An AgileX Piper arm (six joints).
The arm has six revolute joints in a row. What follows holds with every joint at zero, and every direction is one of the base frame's.
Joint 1 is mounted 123.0 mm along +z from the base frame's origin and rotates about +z.
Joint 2 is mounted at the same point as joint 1 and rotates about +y.
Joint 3 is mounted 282.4 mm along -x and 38.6 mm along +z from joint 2 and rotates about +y.
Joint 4 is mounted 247.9 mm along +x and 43.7 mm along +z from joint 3 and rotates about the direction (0.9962, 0, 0.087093).
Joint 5 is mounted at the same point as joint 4 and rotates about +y.
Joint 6 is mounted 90.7 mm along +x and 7.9 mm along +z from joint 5 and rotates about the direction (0.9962, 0, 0.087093).
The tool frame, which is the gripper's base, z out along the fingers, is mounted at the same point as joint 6; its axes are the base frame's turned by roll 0.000, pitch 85.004 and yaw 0.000 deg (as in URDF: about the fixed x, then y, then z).
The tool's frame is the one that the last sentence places.
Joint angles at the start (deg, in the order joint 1, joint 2, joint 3, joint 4, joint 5, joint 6):
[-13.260, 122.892, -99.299, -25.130, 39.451, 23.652]
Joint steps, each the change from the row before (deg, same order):
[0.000, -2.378, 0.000, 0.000, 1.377, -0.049]
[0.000, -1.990, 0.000, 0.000, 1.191, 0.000]
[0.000, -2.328, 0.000, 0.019, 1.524, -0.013]
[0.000, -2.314, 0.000, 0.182, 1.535, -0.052]
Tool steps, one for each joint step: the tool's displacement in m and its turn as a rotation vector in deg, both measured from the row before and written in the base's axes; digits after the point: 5 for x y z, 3 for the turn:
[-0.00573, 0.00062, 0.01880, -0.453, -1.042, -0.519]
[-0.00541, 0.00066, 0.01548, -0.338, -0.857, -0.488]
[-0.00715, 0.00093, 0.01772, -0.348, -0.888, -0.625]
[-0.00778, 0.00126, 0.01718, -0.182, -0.890, -0.632]

